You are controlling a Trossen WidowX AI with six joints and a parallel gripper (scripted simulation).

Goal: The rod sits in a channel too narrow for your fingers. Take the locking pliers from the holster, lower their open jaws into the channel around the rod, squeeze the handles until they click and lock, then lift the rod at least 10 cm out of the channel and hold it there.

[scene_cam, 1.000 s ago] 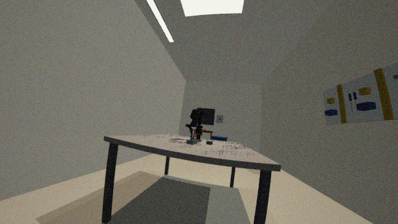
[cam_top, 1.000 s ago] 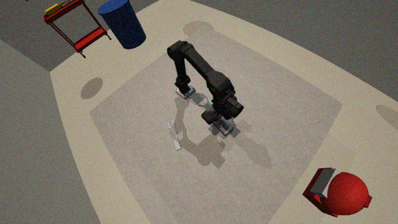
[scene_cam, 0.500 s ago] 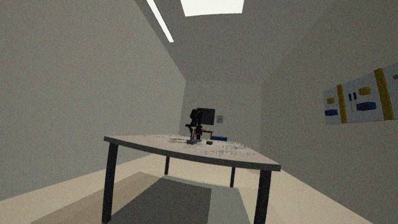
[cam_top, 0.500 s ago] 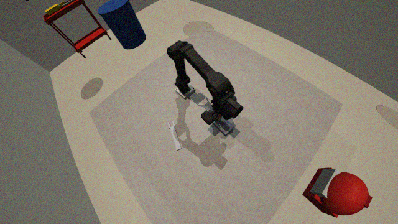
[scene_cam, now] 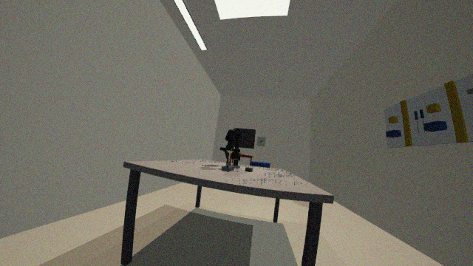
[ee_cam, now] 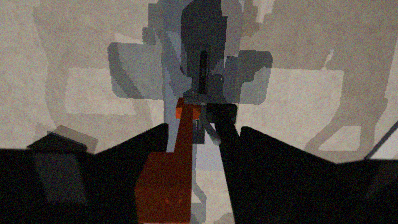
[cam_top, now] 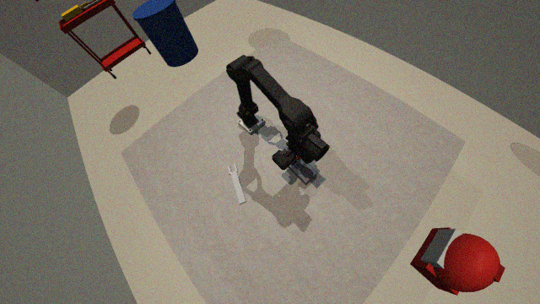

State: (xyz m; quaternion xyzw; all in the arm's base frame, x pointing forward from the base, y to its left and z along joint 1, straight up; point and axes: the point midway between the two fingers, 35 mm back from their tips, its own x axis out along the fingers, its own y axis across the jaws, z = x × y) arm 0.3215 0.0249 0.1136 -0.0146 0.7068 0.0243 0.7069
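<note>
My gripper tip is 10 mm to the right of the orange handle. Round my gripper tip: grey holster (180 mm to the left, 110 mm behind, 90 mm below); then flat fork-ended bar (250 mm to the right, 130 mm behind, 100 mm below); then grey channel block (90 mm below).
</note>
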